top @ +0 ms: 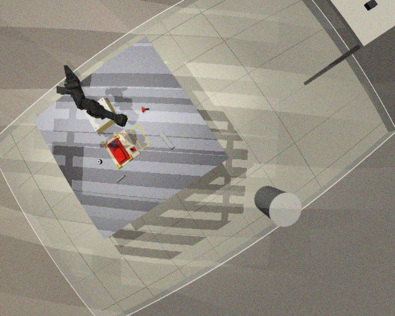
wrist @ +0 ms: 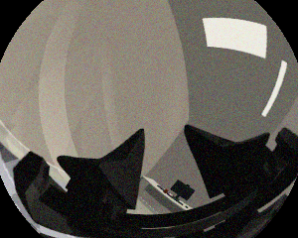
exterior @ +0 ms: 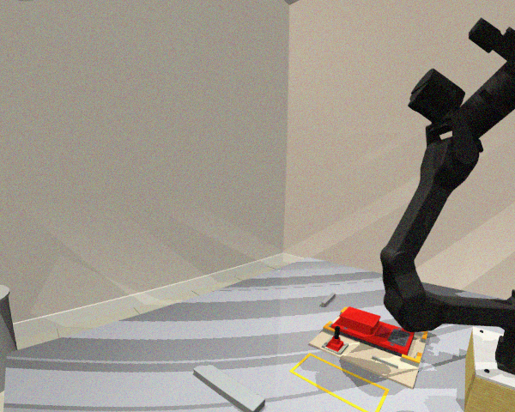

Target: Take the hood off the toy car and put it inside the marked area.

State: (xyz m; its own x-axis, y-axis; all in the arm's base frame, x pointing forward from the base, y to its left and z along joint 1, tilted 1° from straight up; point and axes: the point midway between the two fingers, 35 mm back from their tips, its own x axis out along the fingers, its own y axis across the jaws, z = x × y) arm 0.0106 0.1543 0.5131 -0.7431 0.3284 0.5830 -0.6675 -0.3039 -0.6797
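The red hood is 360 mm ahead of my gripper tip, 210 mm to the right of it and 580 mm below it. Round my gripper tip: grey flat bar: 440 mm ahead, 190 mm to the left, 610 mm below; then black ring: 310 mm ahead, 410 mm to the right, 610 mm below.
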